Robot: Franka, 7 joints.
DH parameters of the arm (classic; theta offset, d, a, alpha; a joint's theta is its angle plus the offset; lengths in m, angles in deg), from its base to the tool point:
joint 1: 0 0.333 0 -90
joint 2: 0 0 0 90
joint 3: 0 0.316 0.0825 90
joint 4: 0 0 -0.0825 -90
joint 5: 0 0.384 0 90
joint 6: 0 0 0.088 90
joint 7: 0 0.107 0 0
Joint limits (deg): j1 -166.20..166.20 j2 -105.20..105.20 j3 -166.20..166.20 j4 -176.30..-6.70 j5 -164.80..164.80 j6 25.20..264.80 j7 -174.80..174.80
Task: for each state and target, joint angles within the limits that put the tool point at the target. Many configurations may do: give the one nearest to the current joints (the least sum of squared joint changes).
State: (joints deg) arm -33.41 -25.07 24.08 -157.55 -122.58 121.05 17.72
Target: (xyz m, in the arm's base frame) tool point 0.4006 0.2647 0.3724
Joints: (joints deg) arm -11.69 -11.97 48.58 -142.43 -124.88 125.61 17.72
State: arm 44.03 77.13 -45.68 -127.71 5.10 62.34 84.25
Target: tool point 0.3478 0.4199 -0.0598
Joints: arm 69.26 74.08 -21.29 -78.36 12.85 89.17 84.25
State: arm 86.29 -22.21 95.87 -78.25 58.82 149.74 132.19
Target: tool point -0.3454 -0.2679 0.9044
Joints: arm 118.59 -52.06 52.82 -92.31 66.06 170.91 132.19
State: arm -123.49 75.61 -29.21 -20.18 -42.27 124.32 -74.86
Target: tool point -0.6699 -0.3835 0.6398
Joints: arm -139.20 59.07 -34.59 -15.42 -43.01 108.89 -74.86
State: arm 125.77 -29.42 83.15 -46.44 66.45 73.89 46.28
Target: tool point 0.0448 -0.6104 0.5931
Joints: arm 138.25 -41.29 95.23 -66.39 59.82 54.68 46.28
